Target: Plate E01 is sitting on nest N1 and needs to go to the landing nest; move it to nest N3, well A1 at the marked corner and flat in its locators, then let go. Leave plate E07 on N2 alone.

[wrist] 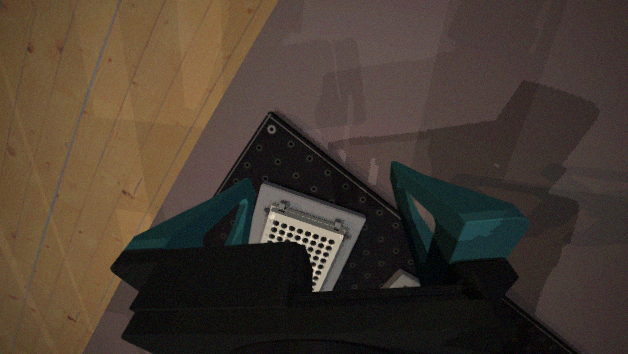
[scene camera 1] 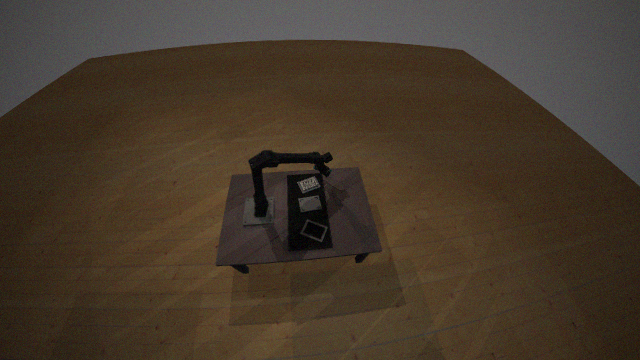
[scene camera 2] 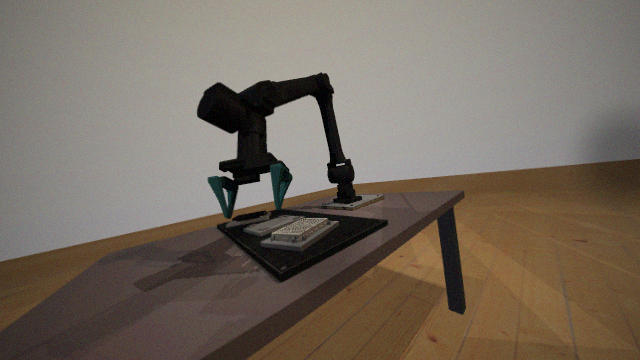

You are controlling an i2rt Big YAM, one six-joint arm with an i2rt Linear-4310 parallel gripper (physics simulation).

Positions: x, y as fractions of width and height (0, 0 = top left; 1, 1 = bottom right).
Scene:
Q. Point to a pegboard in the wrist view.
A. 0.61, 0.70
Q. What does my gripper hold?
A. Nothing.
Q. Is my gripper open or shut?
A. Open.

